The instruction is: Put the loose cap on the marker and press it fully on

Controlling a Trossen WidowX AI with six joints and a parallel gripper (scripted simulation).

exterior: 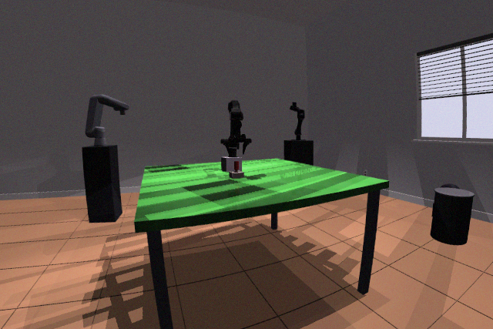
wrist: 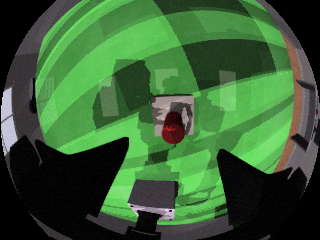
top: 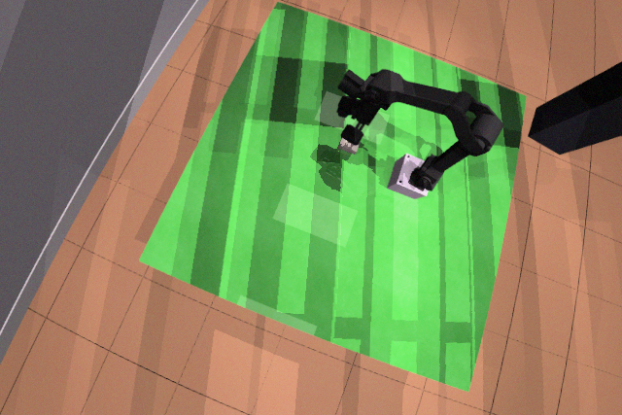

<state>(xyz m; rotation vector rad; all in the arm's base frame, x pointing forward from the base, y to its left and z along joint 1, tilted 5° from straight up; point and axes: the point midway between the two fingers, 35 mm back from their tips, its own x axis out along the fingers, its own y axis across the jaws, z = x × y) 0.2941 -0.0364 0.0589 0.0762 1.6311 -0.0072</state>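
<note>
My gripper tip is now 7 cm above the red cap. Round my gripper tip: pale holder block: 13 cm below.
</note>
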